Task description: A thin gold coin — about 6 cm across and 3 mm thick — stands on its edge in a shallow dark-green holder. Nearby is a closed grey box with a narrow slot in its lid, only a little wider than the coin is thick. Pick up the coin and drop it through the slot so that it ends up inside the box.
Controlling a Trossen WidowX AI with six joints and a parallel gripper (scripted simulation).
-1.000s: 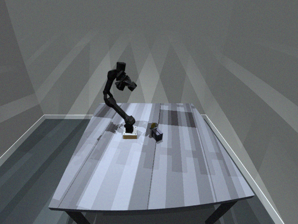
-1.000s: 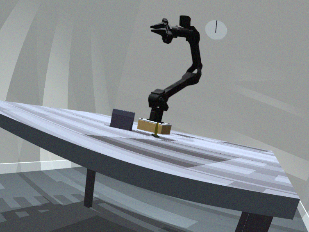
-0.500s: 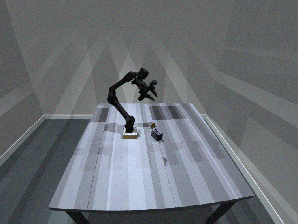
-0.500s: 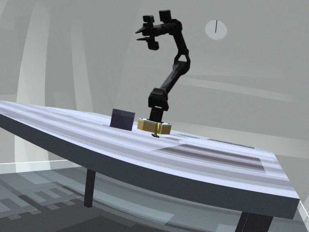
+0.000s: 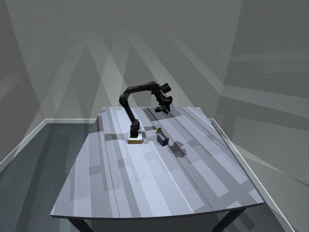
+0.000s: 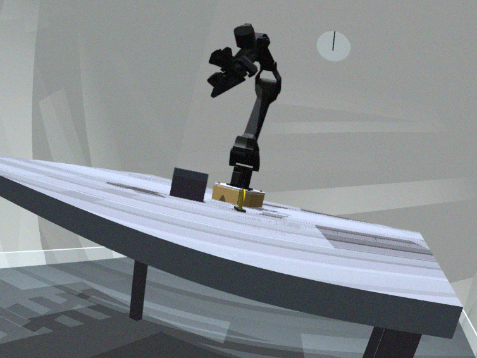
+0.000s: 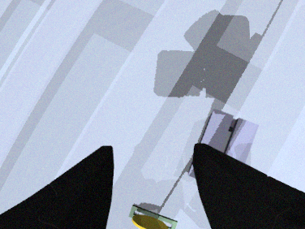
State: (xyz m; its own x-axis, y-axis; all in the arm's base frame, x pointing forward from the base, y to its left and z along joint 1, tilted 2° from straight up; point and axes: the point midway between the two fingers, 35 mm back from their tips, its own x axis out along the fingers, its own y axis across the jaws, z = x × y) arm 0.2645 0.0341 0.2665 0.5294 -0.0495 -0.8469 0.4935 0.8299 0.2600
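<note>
My gripper tip is 250 mm above the gold coin, 100 mm to the right of it and 70 mm past it.
</note>
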